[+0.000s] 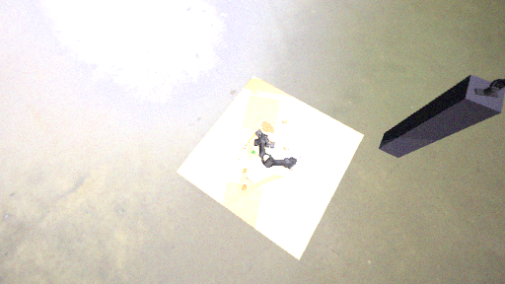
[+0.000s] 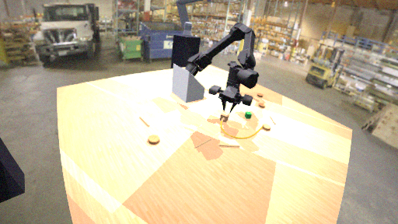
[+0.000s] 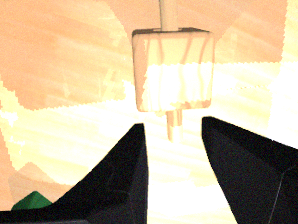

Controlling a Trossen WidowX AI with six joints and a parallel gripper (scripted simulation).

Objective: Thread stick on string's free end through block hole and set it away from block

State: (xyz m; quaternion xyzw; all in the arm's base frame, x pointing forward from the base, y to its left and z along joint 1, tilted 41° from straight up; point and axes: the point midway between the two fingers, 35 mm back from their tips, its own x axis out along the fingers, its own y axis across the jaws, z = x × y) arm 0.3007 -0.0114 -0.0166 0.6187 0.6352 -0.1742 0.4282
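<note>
Now: gripper tip 2 cm to the left of the wooden block, 1 cm short of it and 1 cm above it. From my gripper tip the other things lie so: green object: 10 cm to the left, 6 cm ahead, 2 cm below; thin wooden stick: 4 cm to the right, 2 cm below, 1 cm ahead; round wooden button: 17 cm ahead, 9 cm to the left, 2 cm below.
</note>
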